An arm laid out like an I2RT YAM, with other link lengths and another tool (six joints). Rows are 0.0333 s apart.
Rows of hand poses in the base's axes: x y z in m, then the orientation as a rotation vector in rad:
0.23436 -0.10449 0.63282 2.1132 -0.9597 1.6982
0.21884 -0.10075 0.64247 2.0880 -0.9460 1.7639
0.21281 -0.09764 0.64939 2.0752 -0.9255 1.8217
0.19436 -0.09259 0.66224 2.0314 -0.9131 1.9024
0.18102 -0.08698 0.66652 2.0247 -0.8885 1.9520
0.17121 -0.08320 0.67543 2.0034 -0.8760 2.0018
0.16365 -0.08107 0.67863 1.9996 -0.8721 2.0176
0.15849 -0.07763 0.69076 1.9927 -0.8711 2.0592
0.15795 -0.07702 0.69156 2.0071 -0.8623 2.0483
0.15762 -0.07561 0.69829 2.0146 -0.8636 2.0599
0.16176 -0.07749 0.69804 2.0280 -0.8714 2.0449
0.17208 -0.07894 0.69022 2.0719 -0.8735 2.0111
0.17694 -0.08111 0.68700 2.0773 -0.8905 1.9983
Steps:
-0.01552 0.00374 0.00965 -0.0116 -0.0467 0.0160
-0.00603 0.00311 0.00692 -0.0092 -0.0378 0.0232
-0.01845 0.00505 0.01285 -0.0149 -0.0612 0.0125
-0.01334 0.00561 0.00428 -0.0085 -0.0301 0.0259
-0.00981 0.00378 0.00891 -0.0073 -0.0357 0.0140
-0.00756 0.00213 0.00320 -0.0007 -0.0106 0.0064
-0.00516 0.00344 0.01213 0.0060 -0.0281 0.0165
-0.00054 0.00061 0.00080 -0.0015 0.0119 0.0059
-0.00033 0.00141 0.00673 0.0072 -0.0055 0.0101
0.00414 -0.00188 -0.00025 0.0076 0.0121 -0.0009
0.01032 -0.00145 -0.00782 0.0143 0.0325 0.0110
0.00486 -0.00217 -0.00322 0.0103 0.0074 -0.0071

